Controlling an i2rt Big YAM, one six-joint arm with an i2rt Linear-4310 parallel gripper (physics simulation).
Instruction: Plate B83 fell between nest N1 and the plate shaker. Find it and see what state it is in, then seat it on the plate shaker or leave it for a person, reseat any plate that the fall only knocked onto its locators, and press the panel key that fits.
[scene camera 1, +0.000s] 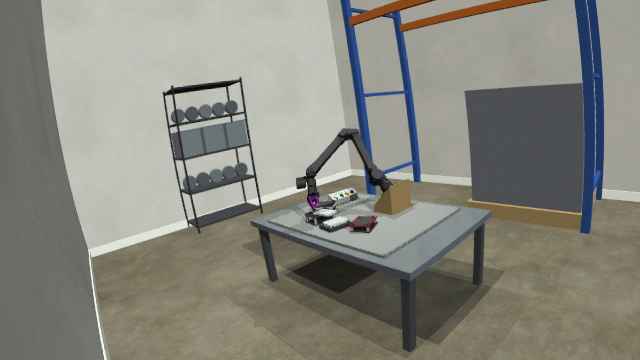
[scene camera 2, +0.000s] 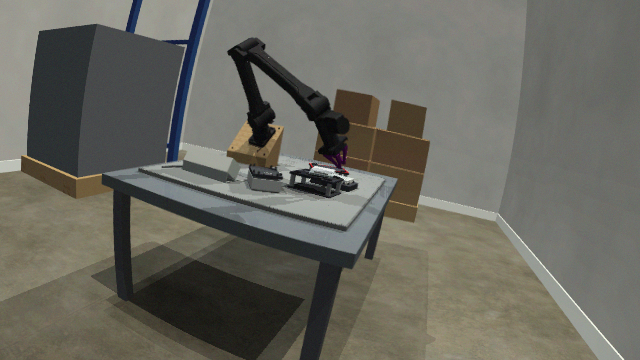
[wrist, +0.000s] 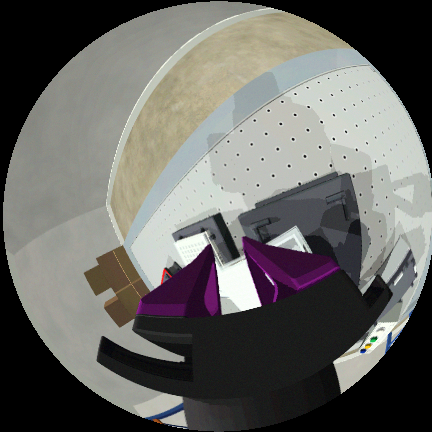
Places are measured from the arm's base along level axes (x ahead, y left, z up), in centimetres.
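Pixels of known places: gripper, fingertip midpoint: (scene camera 1: 314, 209) (scene camera 2: 341, 166) (wrist: 227, 246); arm's base, origin of the base link: (scene camera 1: 390, 191) (scene camera 2: 262, 136).
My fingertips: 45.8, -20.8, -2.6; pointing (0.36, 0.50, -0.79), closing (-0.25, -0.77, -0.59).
Ahead of a thing's pixels: the offset from my fingertips to its middle, as dx, dy, dz. "pt": to the spot under its first point.
My gripper (scene camera 1: 314, 209) (scene camera 2: 343, 167) (wrist: 227, 246) points down with its purple fingers nearly together, a narrow gap between the tips and nothing held. Under and behind the fingers, a pale plate @(-6.9, +0.6, -3.6) (scene camera 1: 325, 213) (scene camera 2: 322, 171) (wrist: 237, 287) lies at the dark raised platform @(-6.9, -5.0, -6.9) (scene camera 2: 300, 173) (wrist: 310, 215); the fingers hide much of it in the wrist view. A white welled plate @(-5.3, +12.9, -6.5) (scene camera 1: 335, 222) (wrist: 190, 247) is on a low dark nest beside it. The grey block with a black clamped top @(pt -16.4, -25.7, -7.6) (scene camera 2: 265, 184) (wrist: 400, 277) looks like the shaker. Plate labels are unreadable.
A red-edged dark stand (scene camera 1: 364, 221) is beside the white welled plate. The key panel @(-41.1, -24.6, -5.8) (scene camera 1: 349, 197) (scene camera 2: 207, 166) (wrist: 385, 322) has coloured keys. The arm's wooden base block (scene camera 1: 400, 197) (scene camera 2: 255, 150) stands at the table's rear.
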